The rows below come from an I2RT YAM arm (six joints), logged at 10 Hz.
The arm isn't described. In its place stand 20 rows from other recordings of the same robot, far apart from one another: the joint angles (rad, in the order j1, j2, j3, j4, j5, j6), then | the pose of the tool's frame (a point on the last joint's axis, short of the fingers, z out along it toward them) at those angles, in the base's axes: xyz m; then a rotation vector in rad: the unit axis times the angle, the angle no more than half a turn.
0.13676 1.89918 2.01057 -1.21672 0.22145 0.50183 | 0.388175 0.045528 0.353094 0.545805 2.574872 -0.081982
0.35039 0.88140 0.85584 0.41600 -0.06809 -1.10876 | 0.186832 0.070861 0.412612 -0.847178 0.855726 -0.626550
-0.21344 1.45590 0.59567 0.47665 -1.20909 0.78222 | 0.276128 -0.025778 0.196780 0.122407 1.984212 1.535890
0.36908 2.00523 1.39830 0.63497 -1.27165 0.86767 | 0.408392 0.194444 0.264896 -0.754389 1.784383 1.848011
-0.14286 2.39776 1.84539 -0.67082 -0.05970 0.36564 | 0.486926 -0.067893 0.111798 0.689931 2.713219 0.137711
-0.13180 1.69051 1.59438 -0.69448 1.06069 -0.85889 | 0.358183 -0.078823 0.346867 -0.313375 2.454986 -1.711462
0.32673 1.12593 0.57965 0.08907 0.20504 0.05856 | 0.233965 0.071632 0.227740 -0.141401 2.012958 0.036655
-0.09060 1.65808 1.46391 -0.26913 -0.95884 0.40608 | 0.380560 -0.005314 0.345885 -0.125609 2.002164 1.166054
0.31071 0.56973 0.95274 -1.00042 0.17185 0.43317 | 0.088943 0.022167 0.339970 0.230743 2.175216 0.234762
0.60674 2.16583 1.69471 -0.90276 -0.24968 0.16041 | 0.352137 0.255119 0.167990 -0.704398 2.934795 0.462766
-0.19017 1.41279 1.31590 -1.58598 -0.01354 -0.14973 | 0.212057 -0.040329 0.301321 -0.062475 -3.032388 -0.049014
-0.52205 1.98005 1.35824 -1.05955 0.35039 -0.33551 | 0.294938 -0.183772 0.154974 -0.239305 -2.860124 0.395995
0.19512 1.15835 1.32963 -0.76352 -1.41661 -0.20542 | 0.200466 0.075478 0.411884 -1.116278 1.536859 1.475599
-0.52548 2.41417 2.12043 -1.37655 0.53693 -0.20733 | 0.387652 -0.245834 0.171468 -0.403160 -2.753601 0.665087
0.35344 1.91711 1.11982 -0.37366 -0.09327 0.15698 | 0.342521 0.129901 0.127646 -0.297282 2.749949 0.266381
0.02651 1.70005 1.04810 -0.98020 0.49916 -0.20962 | 0.279084 -0.009647 0.169285 0.369861 -2.922509 0.739441
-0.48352 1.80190 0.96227 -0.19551 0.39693 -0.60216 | 0.297509 -0.171764 0.136302 -0.011557 2.760606 -0.865409
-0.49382 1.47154 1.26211 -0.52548 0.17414 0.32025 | 0.284896 -0.160366 0.310827 0.995707 2.083664 -0.289503
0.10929 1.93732 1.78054 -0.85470 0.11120 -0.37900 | 0.421912 0.042321 0.288264 -0.586260 2.524744 -0.242995
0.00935 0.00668 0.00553 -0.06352 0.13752 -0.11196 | 0.110149 -0.003850 0.167922 0.006239 1.638247 -0.191028
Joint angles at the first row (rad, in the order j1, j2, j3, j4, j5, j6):
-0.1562 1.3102 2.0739 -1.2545 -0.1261 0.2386
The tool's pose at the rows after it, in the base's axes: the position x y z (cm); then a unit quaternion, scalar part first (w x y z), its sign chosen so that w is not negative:
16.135, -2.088, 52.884, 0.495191, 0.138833, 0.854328, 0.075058
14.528, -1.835, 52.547, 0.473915, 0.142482, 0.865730, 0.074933
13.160, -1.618, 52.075, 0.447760, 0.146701, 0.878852, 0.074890
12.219, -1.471, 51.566, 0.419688, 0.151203, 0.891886, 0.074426
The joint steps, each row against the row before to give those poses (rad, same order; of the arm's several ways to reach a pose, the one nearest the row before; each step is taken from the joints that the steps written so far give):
0.0000 -0.0412 0.0000 -0.0767 0.0000 0.0000
0.0000 -0.0286 0.0000 -0.0774 0.0000 0.0000
0.0000 -0.0218 -0.0004 -0.0805 -0.0003 0.0000
0.0000 -0.0110 0.0004 -0.0740 0.0003 0.0000

